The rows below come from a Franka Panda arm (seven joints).
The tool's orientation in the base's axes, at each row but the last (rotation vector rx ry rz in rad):
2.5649, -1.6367, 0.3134
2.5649, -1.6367, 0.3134
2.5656, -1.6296, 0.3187
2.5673, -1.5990, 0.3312
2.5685, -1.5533, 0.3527
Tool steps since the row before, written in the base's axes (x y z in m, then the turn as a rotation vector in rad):
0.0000, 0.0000, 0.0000, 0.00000, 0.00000, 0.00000
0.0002, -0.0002, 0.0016, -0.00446, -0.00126, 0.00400
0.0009, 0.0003, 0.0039, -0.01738, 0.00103, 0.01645
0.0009, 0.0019, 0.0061, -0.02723, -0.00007, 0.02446
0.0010, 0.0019, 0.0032, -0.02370, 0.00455, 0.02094
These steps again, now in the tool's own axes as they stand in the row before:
0.0000, 0.0000, 0.0000, 0.00000, 0.00000, 0.00000
0.0006, -0.0002, -0.0015, 0.00016, 0.00441, -0.00424
0.0010, -0.0011, -0.0037, -0.00442, 0.01460, -0.01847
0.0002, -0.0018, -0.0062, -0.00577, 0.02366, -0.02732
-0.0004, -0.0018, -0.0034, -0.00906, 0.01845, -0.02446

